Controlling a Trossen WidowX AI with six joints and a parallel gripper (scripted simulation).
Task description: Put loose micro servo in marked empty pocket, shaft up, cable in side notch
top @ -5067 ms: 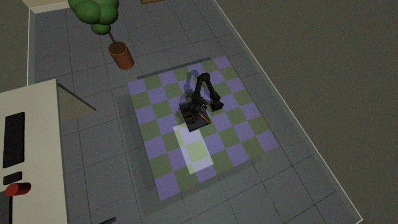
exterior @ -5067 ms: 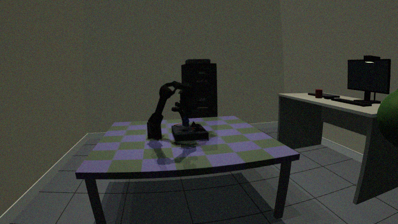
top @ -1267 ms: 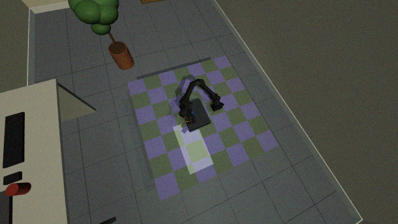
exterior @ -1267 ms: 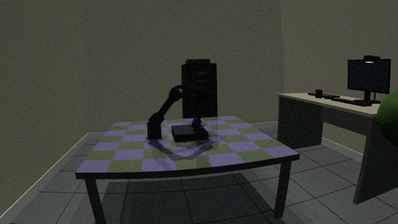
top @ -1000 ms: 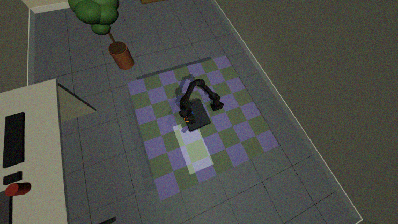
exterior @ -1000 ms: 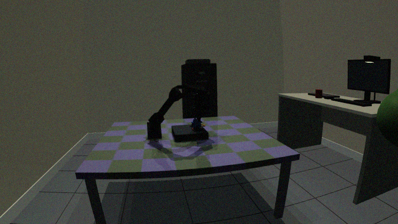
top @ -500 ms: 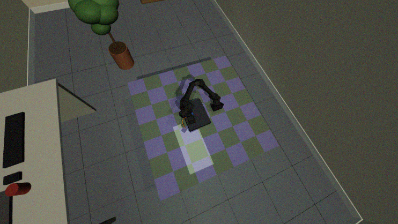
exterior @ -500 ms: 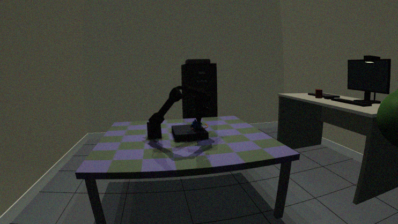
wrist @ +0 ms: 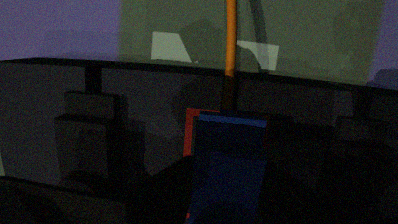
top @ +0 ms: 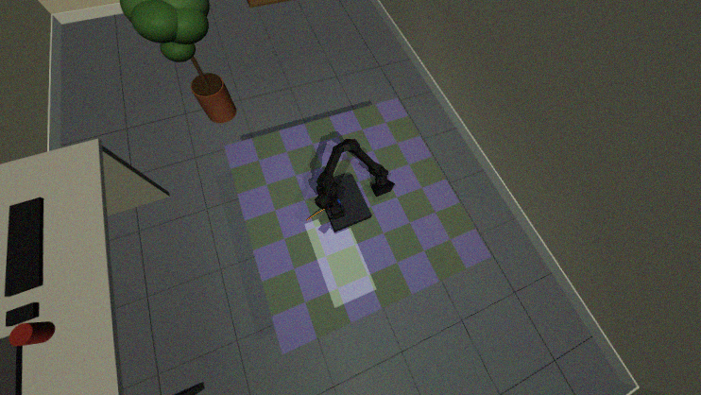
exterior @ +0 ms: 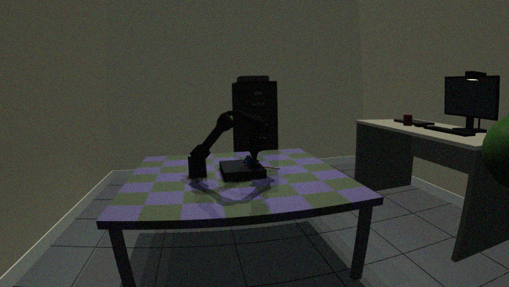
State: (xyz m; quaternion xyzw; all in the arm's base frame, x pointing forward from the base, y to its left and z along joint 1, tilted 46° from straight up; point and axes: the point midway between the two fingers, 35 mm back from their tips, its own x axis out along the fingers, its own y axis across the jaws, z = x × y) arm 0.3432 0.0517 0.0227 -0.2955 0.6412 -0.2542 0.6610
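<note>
Now: gripper tip 120 mm past the dark deck, 10 mm to the left of it and 50 mm above it.
</note>
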